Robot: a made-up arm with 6 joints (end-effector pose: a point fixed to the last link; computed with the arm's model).
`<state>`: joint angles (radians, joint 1 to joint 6).
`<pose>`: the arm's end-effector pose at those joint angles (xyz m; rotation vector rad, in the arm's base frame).
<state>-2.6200 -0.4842 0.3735 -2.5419 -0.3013 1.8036</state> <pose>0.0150 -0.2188 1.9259 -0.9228 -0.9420 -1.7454</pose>
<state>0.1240 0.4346 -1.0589 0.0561 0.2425 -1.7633</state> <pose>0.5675 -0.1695 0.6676 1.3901 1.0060 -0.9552</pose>
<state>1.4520 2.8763 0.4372 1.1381 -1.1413 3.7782</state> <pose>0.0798 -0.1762 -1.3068 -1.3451 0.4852 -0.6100</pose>
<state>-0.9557 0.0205 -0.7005 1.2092 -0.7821 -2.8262</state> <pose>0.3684 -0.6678 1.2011 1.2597 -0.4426 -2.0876</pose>
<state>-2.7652 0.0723 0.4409 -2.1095 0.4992 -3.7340</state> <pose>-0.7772 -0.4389 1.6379 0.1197 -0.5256 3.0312</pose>
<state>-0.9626 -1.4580 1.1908 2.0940 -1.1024 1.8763</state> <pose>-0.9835 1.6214 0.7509 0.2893 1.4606 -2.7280</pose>
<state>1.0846 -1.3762 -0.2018 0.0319 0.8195 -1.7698</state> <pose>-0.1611 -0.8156 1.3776 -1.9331 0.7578 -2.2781</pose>
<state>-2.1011 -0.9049 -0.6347 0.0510 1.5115 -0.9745</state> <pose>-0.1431 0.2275 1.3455 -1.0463 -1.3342 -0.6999</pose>
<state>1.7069 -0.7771 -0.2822 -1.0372 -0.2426 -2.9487</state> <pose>0.1195 0.0227 1.4215 -1.2137 -2.0528 0.5236</pose>
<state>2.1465 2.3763 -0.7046 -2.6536 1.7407 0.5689</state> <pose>-0.1675 -0.1293 -0.3002 -1.5547 -1.2112 -0.7139</pose>
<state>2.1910 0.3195 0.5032 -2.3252 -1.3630 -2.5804</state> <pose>-0.8018 0.8412 1.4657 1.0360 -2.0881 1.3737</pose>
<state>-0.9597 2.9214 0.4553 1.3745 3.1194 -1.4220</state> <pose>-0.1651 0.1545 -1.3199 2.1345 -1.2499 0.5657</pose>
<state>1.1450 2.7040 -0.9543 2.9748 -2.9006 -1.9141</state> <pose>-0.3089 -0.1109 -0.2178 -1.6241 -0.1899 1.3944</pose>
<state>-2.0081 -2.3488 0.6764 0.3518 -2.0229 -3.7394</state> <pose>0.4657 1.5255 -0.3339 1.2777 -1.7863 1.6472</pose>
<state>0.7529 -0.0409 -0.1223 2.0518 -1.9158 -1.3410</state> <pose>0.4729 0.5946 1.6965 -0.4014 -0.3442 -1.1730</pose>
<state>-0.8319 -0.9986 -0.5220 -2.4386 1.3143 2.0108</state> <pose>0.0208 0.2477 1.2618 0.7582 0.1185 -1.7059</pose>
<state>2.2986 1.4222 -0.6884 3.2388 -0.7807 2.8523</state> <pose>-0.6285 0.3482 -0.0569 -1.3402 0.9046 1.7916</pose>
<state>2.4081 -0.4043 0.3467 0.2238 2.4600 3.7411</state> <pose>0.0829 0.2387 2.0331 -0.3722 0.2645 -0.8419</pose>
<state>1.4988 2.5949 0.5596 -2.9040 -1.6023 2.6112</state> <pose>-0.2187 0.1937 -1.1870 0.1046 0.8319 1.5328</pose>
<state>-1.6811 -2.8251 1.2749 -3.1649 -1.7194 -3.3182</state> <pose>0.3244 0.7604 -1.2630 0.5147 0.2097 -1.7063</pose>
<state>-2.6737 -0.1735 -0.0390 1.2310 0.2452 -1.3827</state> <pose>-0.5296 -0.1785 1.8614 -0.2077 -0.2284 -2.4113</pose>
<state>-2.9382 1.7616 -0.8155 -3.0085 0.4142 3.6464</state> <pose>-0.3578 -0.3155 -0.1651 2.4796 0.3830 -0.0882</pose>
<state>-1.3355 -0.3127 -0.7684 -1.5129 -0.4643 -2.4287</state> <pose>0.0461 -0.2517 0.9377 -1.7772 1.0480 -0.0497</pose>
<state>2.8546 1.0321 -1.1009 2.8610 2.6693 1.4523</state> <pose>-0.6344 -0.0520 0.3111 -1.3539 -0.9800 -1.6500</pose>
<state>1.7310 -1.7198 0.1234 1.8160 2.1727 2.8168</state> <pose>0.1874 -1.5233 0.9639 -0.7325 0.1200 2.8007</pose>
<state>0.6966 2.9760 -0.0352 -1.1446 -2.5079 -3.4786</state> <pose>-0.4128 -0.4740 -0.5456 2.0049 1.2611 1.0832</pose>
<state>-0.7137 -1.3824 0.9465 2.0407 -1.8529 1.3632</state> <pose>-1.2788 1.2505 1.0678 0.3490 0.8731 -2.1380</pose>
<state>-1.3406 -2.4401 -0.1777 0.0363 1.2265 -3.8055</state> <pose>-0.5115 1.1369 0.1851 0.1602 0.7839 1.5710</pose>
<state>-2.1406 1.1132 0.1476 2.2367 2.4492 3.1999</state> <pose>-0.7376 -1.4247 0.3925 2.5623 0.3787 0.6978</pose>
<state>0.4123 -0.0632 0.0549 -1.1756 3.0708 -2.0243</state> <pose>0.7082 0.2094 1.4212 -0.5694 2.5670 -1.1363</pose>
